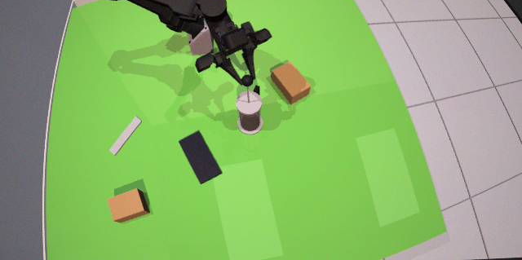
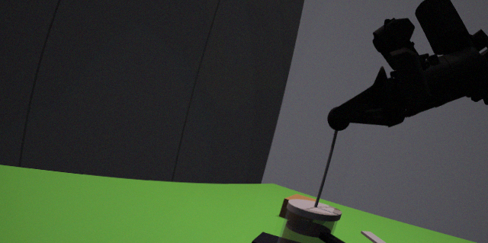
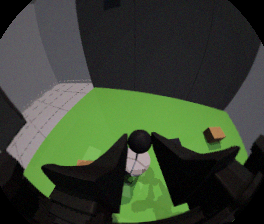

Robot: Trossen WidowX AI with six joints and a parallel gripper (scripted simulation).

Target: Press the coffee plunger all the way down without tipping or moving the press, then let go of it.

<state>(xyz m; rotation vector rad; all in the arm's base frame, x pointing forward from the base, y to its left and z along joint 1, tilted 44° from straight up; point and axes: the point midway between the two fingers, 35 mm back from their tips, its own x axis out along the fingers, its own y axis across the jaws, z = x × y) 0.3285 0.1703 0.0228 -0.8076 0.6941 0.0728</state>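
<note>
Now: gripper tip 12 cm above the coffee press, 2 cm past it and 1 cm to the right of it.
</note>
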